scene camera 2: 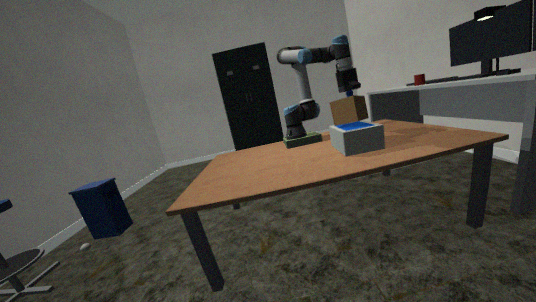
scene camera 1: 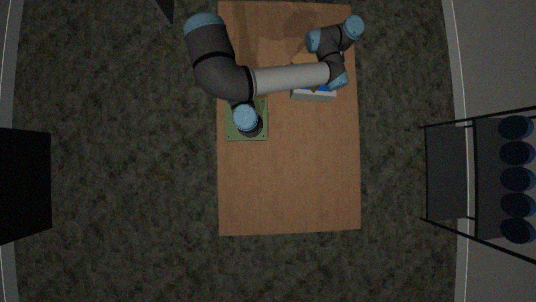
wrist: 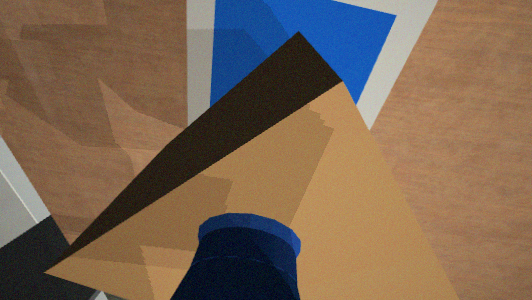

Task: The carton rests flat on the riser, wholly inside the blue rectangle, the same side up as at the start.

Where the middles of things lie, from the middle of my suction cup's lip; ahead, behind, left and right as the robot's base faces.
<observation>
The carton (scene camera 2: 351,109) lies 4 cm behind my suction cup, 1 cm to the left of it and 8 cm below it. The rest, counted from my suction cup: grey riser (scene camera 2: 358,137): 1 cm ahead, 1 cm to the right, 22 cm below.
</observation>
